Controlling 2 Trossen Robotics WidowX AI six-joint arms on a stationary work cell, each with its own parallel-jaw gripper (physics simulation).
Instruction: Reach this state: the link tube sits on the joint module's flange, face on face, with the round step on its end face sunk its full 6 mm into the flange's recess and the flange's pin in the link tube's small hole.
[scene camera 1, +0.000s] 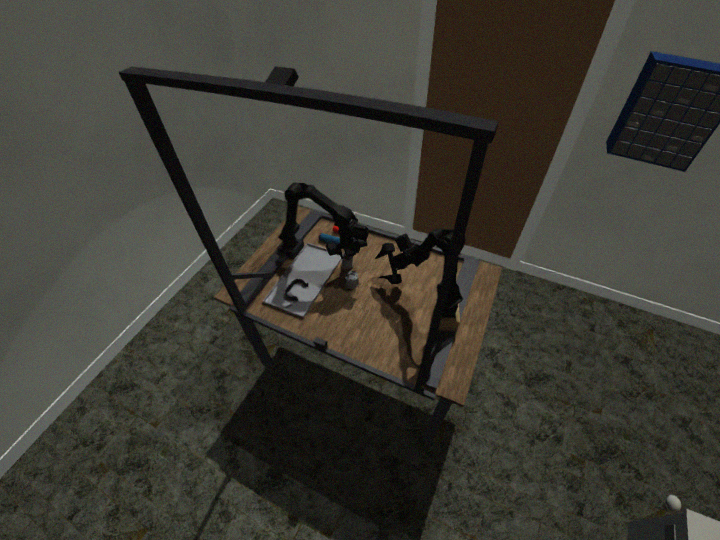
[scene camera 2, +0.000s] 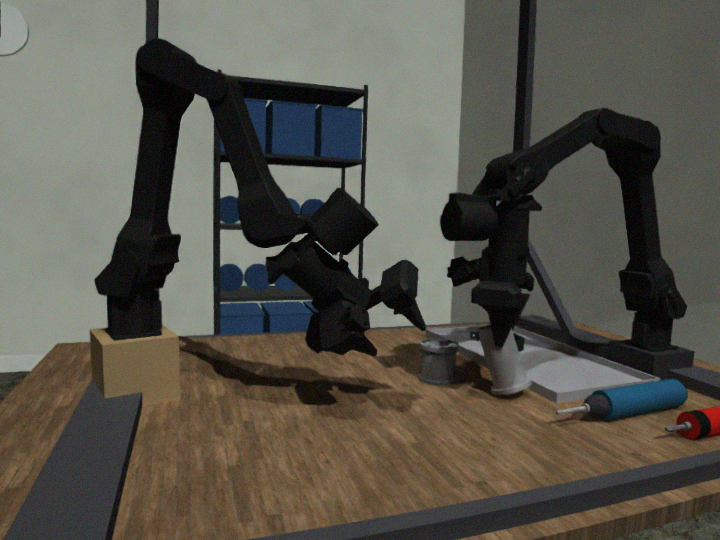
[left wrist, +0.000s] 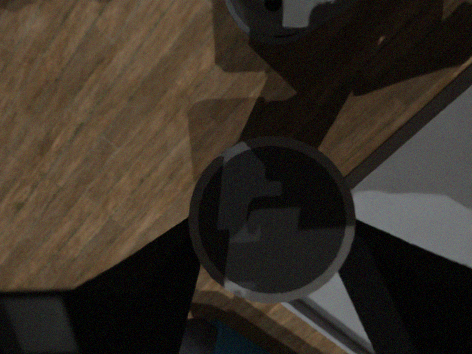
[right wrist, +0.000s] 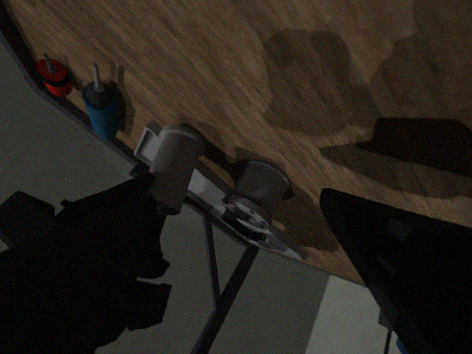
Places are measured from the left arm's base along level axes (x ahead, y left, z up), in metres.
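Pixels of known places: left gripper, fingertip midpoint: (scene camera 1: 347, 257) (scene camera 2: 502, 342) (left wrist: 263, 222) (right wrist: 162, 185); right gripper, fingertip midpoint: (scene camera 1: 377, 267) (scene camera 2: 399, 341) (right wrist: 238, 199); left arm's base, origin of the base link: (scene camera 1: 290, 244) (scene camera 2: 650, 346); right arm's base, origin of the base link: (scene camera 1: 447, 311) (scene camera 2: 133, 332).
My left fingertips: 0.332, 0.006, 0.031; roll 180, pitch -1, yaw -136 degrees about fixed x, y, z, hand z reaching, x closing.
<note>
Ahead of a thing's pixels: the offset from my left fingertips to its top centre, as dx, dy, dz. "*": to the spot under its first point.
The grey link tube @[-0.002, +0.002, +0.034] (scene camera 1: 347, 265) (scene camera 2: 504, 367) (left wrist: 270, 298) (right wrist: 175, 165) leans slightly, its open end up and its wide end low over or on the table; which is unclear. Its stepped end face is hidden. My left gripper (scene camera 1: 347, 256) (scene camera 2: 504, 334) (left wrist: 263, 222) is shut on its upper part. The grey joint module @[+0.062, -0.087, -0.016] (scene camera 1: 351, 281) (scene camera 2: 437, 363) (left wrist: 295, 17) (right wrist: 262, 187) stands upright beside the tube, apart from it, flange up; its flange is cut off in the left wrist view. My right gripper (scene camera 1: 379, 267) (scene camera 2: 400, 341) (right wrist: 238, 199) is open and empty, above the table beside the module.
A pale tray @[-0.165, -0.145, -0.064] (scene camera 1: 319, 270) (scene camera 2: 581, 374) (left wrist: 410, 215) lies beside the tube, holding a black curved part @[* -0.179, -0.217, -0.076] (scene camera 1: 295, 287). A blue cylinder @[* -0.167, +0.121, -0.043] (scene camera 1: 329, 238) (scene camera 2: 645, 399) (right wrist: 102, 117) and a red cylinder @[-0.144, +0.219, -0.045] (scene camera 1: 336, 229) (scene camera 2: 700, 423) (right wrist: 56, 80), both with metal tips, lie near the table edge.
</note>
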